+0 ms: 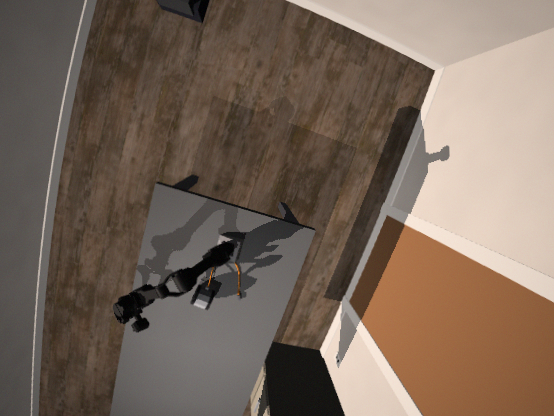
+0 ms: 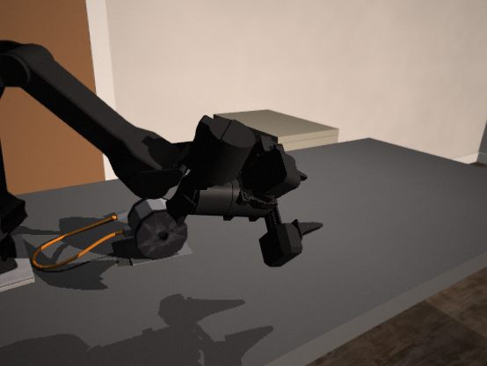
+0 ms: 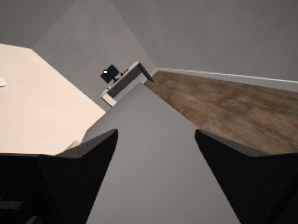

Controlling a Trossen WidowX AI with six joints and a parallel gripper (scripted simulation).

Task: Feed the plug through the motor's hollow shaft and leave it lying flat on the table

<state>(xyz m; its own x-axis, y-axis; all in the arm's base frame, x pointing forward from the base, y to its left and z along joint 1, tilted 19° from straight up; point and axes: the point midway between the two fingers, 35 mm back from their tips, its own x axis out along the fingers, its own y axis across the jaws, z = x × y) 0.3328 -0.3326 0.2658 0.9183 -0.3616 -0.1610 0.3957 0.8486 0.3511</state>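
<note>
My hand is 48 cm to the right of the grey plug, 19 cm above it and 4 cm past it. From my hand the other things lie so: thin grey plate 30 cm to the left, 20 cm below, 6 cm behind.
</note>
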